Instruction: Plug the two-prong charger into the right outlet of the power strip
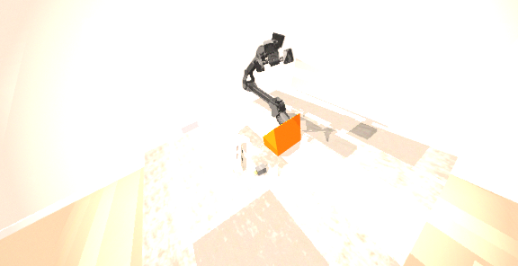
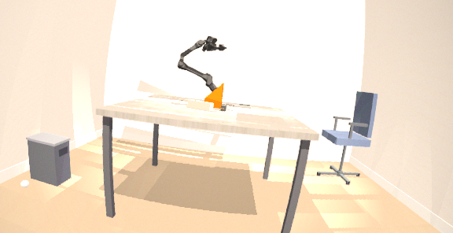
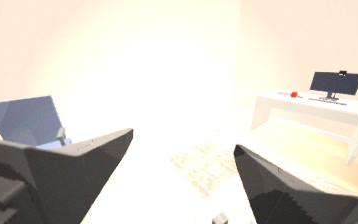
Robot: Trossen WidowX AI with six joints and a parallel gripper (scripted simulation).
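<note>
My gripper tip is now 460 mm above the grey charger, 220 mm short of it and 60 mm to the right of it.
</note>
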